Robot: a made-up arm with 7 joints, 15 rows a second.
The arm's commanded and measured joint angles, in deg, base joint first. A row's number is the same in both.
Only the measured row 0 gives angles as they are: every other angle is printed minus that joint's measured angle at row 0.
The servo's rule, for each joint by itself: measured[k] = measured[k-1] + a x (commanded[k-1-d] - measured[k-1]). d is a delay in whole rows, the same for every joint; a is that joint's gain. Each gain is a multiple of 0.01, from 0.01 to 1. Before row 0 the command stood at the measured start. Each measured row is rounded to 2 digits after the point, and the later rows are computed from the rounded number. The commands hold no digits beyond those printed.
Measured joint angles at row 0:
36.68, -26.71, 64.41, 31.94, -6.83, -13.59, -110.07
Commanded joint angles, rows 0 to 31:
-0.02, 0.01, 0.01, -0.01, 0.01, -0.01, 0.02
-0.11, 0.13, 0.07, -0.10, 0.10, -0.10, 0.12
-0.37, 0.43, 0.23, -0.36, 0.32, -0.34, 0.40
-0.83, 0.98, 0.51, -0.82, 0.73, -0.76, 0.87
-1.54, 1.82, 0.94, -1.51, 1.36, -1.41, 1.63
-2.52, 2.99, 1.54, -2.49, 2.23, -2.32, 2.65
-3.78, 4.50, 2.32, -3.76, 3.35, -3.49, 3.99
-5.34, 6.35, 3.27, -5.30, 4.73, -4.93, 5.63
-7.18, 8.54, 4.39, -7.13, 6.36, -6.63, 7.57
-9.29, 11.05, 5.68, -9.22, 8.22, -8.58, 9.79
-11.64, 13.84, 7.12, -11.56, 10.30, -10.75, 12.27
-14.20, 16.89, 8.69, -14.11, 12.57, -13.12, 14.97
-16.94, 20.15, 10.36, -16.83, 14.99, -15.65, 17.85
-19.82, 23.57, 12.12, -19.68, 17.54, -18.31, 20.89
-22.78, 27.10, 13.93, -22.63, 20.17, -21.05, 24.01
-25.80, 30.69, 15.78, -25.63, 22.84, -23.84, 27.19
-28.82, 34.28, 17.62, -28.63, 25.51, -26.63, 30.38
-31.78, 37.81, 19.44, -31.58, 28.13, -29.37, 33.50
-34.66, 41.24, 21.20, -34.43, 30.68, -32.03, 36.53
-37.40, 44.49, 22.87, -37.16, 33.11, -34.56, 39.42
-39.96, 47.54, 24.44, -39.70, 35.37, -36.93, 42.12
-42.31, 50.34, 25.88, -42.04, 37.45, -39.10, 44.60
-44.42, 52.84, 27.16, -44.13, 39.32, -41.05, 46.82
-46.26, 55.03, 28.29, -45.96, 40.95, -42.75, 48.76
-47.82, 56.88, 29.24, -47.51, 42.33, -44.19, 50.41
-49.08, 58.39, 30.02, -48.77, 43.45, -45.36, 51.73
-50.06, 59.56, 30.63, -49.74, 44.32, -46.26, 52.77
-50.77, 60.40, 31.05, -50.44, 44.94, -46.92, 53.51
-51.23, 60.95, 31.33, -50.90, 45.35, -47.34, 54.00
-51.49, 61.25, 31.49, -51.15, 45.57, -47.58, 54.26
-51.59, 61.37, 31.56, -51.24, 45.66, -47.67, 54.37
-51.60, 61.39, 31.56, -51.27, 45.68, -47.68, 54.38
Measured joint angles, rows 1 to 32:
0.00, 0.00, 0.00, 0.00, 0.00, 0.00, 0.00
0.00, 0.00, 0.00, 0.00, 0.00, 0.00, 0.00
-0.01, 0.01, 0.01, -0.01, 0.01, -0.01, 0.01
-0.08, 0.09, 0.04, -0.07, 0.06, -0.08, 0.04
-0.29, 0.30, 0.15, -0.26, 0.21, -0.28, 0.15
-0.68, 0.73, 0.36, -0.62, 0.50, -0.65, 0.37
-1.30, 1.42, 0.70, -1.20, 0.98, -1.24, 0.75
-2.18, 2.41, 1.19, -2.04, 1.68, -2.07, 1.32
-3.33, 3.73, 1.85, -3.16, 2.62, -3.16, 2.12
-4.78, 5.38, 2.67, -4.55, 3.80, -4.52, 3.17
-6.51, 7.37, 3.67, -6.23, 5.23, -6.14, 4.49
-8.51, 9.69, 4.84, -8.17, 6.90, -8.02, 6.08
-10.76, 12.30, 6.16, -10.37, 8.80, -10.12, 7.94
-13.24, 15.19, 7.63, -12.80, 10.91, -12.43, 10.05
-15.90, 18.31, 9.21, -15.42, 13.19, -14.91, 12.39
-18.72, 21.62, 10.90, -18.19, 15.63, -17.53, 14.94
-21.64, 25.07, 12.66, -21.08, 18.17, -20.24, 17.66
-24.64, 28.61, 14.47, -24.04, 20.79, -23.01, 20.52
-27.65, 32.18, 16.30, -27.02, 23.43, -25.80, 23.48
-30.62, 35.73, 18.12, -29.98, 26.06, -28.55, 26.49
-33.53, 39.20, 19.91, -32.87, 28.65, -31.23, 29.50
-36.32, 42.53, 21.63, -35.66, 31.15, -33.79, 32.48
-38.94, 45.69, 23.26, -38.29, 33.51, -36.21, 35.37
-41.37, 48.62, 24.78, -40.73, 35.72, -38.44, 38.14
-43.57, 51.28, 26.16, -42.94, 37.74, -40.45, 40.74
-45.51, 53.64, 27.40, -44.90, 39.54, -42.22, 43.15
-47.17, 55.68, 28.47, -46.60, 41.10, -43.74, 45.33
-48.55, 57.39, 29.37, -48.01, 42.42, -44.99, 47.25
-49.64, 58.76, 30.10, -49.13, 43.48, -45.97, 48.91
-50.45, 59.79, 30.65, -49.98, 44.30, -46.70, 50.29
-51.01, 60.52, 31.04, -50.58, 44.89, -47.19, 51.40
-51.36, 60.98, 31.30, -50.95, 45.27, -47.49, 52.26
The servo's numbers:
d 2
a 0.72 0.63 0.58 0.65 0.56 0.77 0.30

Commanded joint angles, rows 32 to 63:
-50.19, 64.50, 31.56, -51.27, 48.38, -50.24, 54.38
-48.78, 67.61, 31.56, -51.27, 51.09, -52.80, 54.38
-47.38, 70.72, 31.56, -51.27, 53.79, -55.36, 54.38
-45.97, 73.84, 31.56, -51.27, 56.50, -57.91, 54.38
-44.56, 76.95, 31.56, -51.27, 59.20, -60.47, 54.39
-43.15, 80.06, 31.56, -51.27, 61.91, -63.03, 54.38
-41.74, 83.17, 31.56, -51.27, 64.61, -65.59, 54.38
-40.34, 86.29, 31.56, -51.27, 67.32, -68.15, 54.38
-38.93, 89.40, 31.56, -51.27, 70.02, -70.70, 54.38
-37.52, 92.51, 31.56, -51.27, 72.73, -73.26, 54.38
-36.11, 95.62, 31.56, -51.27, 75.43, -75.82, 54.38
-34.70, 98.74, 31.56, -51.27, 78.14, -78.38, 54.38
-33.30, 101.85, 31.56, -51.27, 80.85, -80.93, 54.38
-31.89, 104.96, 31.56, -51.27, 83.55, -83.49, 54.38
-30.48, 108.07, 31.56, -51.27, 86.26, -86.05, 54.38
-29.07, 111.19, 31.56, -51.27, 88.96, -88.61, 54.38
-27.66, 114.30, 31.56, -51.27, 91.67, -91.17, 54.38
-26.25, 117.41, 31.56, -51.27, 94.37, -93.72, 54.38
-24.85, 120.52, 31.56, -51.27, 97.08, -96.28, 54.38
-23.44, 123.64, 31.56, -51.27, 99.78, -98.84, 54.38
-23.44, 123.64, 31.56, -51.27, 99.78, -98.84, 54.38
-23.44, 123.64, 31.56, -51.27, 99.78, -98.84, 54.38
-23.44, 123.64, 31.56, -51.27, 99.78, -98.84, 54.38
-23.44, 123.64, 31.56, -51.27, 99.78, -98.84, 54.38
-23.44, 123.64, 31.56, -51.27, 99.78, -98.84, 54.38
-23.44, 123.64, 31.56, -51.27, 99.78, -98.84, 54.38
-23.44, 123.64, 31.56, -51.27, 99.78, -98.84, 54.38
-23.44, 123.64, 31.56, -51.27, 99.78, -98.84, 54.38
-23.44, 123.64, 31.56, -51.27, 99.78, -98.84, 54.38
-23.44, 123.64, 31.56, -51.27, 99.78, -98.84, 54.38
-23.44, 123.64, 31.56, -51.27, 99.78, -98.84, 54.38
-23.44, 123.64, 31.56, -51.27, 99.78, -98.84, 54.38
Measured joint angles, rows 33 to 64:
-51.53, 61.23, 31.45, -51.14, 45.49, -47.63, 52.89
-51.58, 61.33, 31.51, -51.22, 45.60, -47.67, 53.34
-50.58, 63.33, 31.54, -51.25, 47.16, -49.65, 53.65
-49.28, 66.03, 31.55, -51.26, 49.36, -52.08, 53.87
-47.91, 68.98, 31.56, -51.27, 51.84, -54.61, 54.02
-46.51, 72.04, 31.56, -51.27, 54.45, -57.15, 54.13
-45.11, 75.13, 31.56, -51.27, 57.11, -59.71, 54.21
-43.70, 78.24, 31.56, -51.27, 59.80, -62.27, 54.26
-42.29, 81.35, 31.56, -51.27, 62.49, -64.83, 54.30
-40.89, 84.46, 31.56, -51.27, 65.19, -67.39, 54.32
-39.48, 87.57, 31.56, -51.27, 67.89, -69.94, 54.34
-38.07, 90.68, 31.56, -51.27, 70.60, -72.50, 54.35
-36.66, 93.79, 31.56, -51.27, 73.30, -75.06, 54.36
-35.25, 96.91, 31.56, -51.27, 76.01, -77.62, 54.37
-33.85, 100.02, 31.56, -51.27, 78.72, -80.17, 54.37
-32.44, 103.13, 31.56, -51.27, 81.42, -82.73, 54.37
-31.03, 106.24, 31.56, -51.27, 84.13, -85.29, 54.37
-29.62, 109.36, 31.56, -51.27, 86.83, -87.85, 54.37
-28.21, 112.47, 31.56, -51.27, 89.54, -90.41, 54.37
-26.80, 115.58, 31.56, -51.27, 92.24, -92.96, 54.37
-25.40, 118.69, 31.56, -51.27, 94.95, -95.52, 54.37
-23.99, 121.81, 31.56, -51.27, 97.65, -98.08, 54.37
-23.59, 122.96, 31.56, -51.27, 98.84, -98.67, 54.37
-23.48, 123.39, 31.56, -51.27, 99.37, -98.80, 54.37
-23.45, 123.55, 31.56, -51.27, 99.60, -98.83, 54.37
-23.44, 123.61, 31.56, -51.27, 99.70, -98.84, 54.37
-23.44, 123.63, 31.56, -51.27, 99.74, -98.84, 54.37
-23.44, 123.64, 31.56, -51.27, 99.76, -98.84, 54.37
-23.44, 123.64, 31.56, -51.27, 99.77, -98.84, 54.37
-23.44, 123.64, 31.56, -51.27, 99.78, -98.84, 54.37
-23.44, 123.64, 31.56, -51.27, 99.78, -98.84, 54.37
-23.44, 123.64, 31.56, -51.27, 99.78, -98.84, 54.37

